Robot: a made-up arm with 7 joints.
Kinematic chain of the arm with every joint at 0, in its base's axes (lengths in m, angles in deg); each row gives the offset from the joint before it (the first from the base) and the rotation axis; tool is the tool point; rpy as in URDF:
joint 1: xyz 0 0 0.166 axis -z
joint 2: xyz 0 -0.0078 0.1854 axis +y
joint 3: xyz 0 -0.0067 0.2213 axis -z
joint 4: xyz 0 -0.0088 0.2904 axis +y
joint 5: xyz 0 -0.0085 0.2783 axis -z
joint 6: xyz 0 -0.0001 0.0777 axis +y
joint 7: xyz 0 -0.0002 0.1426 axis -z
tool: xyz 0 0 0 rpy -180 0 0
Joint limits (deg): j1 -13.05..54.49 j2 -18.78..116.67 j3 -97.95..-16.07 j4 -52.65..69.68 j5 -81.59..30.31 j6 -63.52..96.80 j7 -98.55..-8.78
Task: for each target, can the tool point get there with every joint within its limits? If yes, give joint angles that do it. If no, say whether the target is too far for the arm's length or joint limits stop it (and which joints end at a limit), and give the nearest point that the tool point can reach.
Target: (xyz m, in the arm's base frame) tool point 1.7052 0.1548 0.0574
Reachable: no: too far | nearest point 0.9922 0.0901 0.1803 | short by 0.726 m
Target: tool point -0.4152 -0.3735 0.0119
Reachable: no: joint limits stop it (at a limit: joint 1, joint 2, joint 3, joint 4, joint 6) | nearest point -0.0157 -0.6849 -0.0478 | short by 0.510 m
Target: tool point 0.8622 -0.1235 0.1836
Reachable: yes | joints 19.48 91.39 -35.22 18.40 -38.48 71.95 -18.01
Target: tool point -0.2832 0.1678 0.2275
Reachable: no: joint limits stop it (at a limit: joint 1, joint 2, joint 3, joint 4, joint 6) | nearest point -0.3145 0.2769 0.8032 | short by 0.587 m
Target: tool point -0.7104 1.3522 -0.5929
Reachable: no: too far | nearest point 0.3100 0.4536 -0.1465 | short by 1.431 m
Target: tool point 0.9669 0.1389 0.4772
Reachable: yes | joints -3.86 76.85 -85.81 14.76 -70.24 -33.99 -48.14
